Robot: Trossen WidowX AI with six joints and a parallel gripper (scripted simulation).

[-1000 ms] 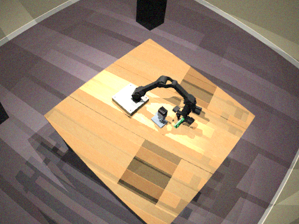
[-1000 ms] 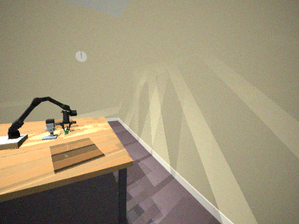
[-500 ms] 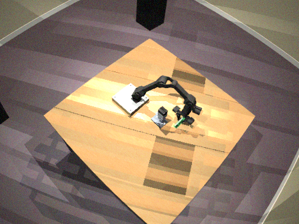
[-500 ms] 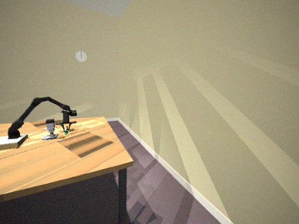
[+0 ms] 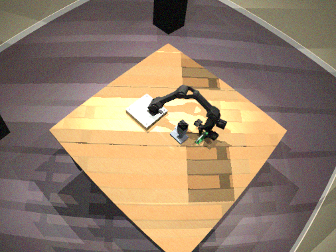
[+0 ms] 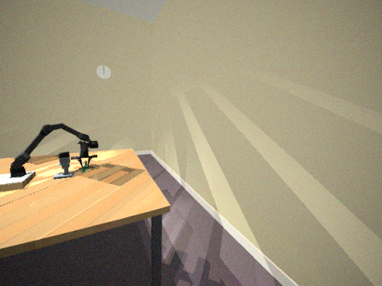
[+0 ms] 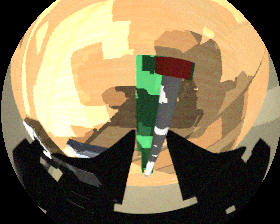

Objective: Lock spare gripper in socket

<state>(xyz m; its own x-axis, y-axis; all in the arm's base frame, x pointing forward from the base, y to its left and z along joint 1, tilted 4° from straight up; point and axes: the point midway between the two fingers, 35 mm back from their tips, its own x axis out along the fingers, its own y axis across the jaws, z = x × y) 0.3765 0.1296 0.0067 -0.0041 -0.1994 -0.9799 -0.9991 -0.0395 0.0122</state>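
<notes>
Now: gripper tip 1 cm to the right of the green strip and 1 cm below it. Also, from my gripper tip: spare gripper 11 cm to the right, 11 cm behind, 11 cm above; then grey mount 12 cm behind, 11 cm to the right, 4 cm above.
</notes>
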